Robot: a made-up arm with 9 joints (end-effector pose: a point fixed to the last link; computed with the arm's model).
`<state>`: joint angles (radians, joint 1 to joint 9).
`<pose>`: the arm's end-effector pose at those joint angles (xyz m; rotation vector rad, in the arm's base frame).
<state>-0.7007 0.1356 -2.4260 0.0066 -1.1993 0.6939 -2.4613 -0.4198 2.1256</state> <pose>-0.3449 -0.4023 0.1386 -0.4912 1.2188 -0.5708</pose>
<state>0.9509 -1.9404 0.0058 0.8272 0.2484 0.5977 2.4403 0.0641 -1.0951</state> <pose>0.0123 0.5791 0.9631 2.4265 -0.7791 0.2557</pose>
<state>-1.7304 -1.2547 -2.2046 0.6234 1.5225 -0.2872 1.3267 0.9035 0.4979</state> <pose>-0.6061 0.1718 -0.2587 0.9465 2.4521 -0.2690</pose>
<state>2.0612 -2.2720 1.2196 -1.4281 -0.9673 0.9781 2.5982 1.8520 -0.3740</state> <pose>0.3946 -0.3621 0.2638 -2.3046 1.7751 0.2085</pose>
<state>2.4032 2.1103 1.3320 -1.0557 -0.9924 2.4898 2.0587 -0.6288 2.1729</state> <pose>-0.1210 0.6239 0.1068 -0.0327 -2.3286 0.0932</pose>
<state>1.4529 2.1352 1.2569 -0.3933 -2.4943 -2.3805 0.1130 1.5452 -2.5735</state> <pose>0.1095 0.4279 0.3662 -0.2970 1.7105 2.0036</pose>
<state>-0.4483 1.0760 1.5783 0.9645 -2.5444 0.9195 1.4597 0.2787 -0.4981</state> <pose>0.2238 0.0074 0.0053 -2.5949 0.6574 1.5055</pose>
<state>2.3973 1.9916 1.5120 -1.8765 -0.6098 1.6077 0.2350 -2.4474 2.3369</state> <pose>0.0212 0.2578 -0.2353 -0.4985 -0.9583 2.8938</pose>
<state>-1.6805 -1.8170 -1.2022 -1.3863 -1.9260 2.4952 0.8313 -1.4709 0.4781</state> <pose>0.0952 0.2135 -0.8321 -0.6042 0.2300 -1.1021</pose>
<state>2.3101 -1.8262 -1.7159 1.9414 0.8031 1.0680 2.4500 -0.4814 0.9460</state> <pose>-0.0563 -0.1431 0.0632 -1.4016 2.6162 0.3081</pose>
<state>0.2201 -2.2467 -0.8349 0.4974 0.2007 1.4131 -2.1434 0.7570 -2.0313</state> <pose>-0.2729 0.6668 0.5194 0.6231 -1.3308 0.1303</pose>
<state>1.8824 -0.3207 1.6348 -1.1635 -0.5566 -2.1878 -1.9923 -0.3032 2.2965</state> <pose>-0.1834 -0.2076 -0.0748 -0.0378 1.6472 -2.5908</pose>
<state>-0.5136 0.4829 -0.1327 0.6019 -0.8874 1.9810 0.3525 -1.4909 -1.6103</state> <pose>-0.3718 -0.4270 -0.4320 -0.7662 -1.6321 2.3821</pose>
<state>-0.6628 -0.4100 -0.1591 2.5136 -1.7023 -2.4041 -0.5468 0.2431 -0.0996</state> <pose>-0.9766 -0.0293 -0.0421 -0.8547 1.6837 0.0714</pose>
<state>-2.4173 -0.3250 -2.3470 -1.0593 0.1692 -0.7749 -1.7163 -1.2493 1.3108</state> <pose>0.0644 -0.0292 -0.9356 0.8545 0.7878 -1.9142</pose>
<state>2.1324 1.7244 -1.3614 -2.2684 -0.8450 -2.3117 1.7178 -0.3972 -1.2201</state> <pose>0.5378 0.0377 0.3206 0.2697 -0.0109 -1.0988</pose>
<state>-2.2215 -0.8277 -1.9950 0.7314 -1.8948 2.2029 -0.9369 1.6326 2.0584</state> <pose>-0.3496 0.3583 -0.5786 0.1992 1.0241 1.1782</pose>
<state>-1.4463 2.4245 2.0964 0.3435 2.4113 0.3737 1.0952 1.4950 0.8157</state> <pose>0.2814 0.4087 -0.2056 0.5739 -0.3721 1.1177</pose>
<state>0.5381 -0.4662 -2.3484 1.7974 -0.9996 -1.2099 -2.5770 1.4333 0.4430</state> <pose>-0.1193 -0.1840 0.1081 0.2068 0.5661 2.8078</pose>
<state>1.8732 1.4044 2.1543 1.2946 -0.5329 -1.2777 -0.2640 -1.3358 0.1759</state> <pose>-0.4303 0.4402 0.4415 0.8732 -0.0859 1.6384</pose>
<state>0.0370 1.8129 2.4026 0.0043 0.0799 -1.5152 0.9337 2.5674 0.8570</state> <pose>-0.3328 0.1294 -0.4755 0.0680 1.8094 -0.5932</pose>
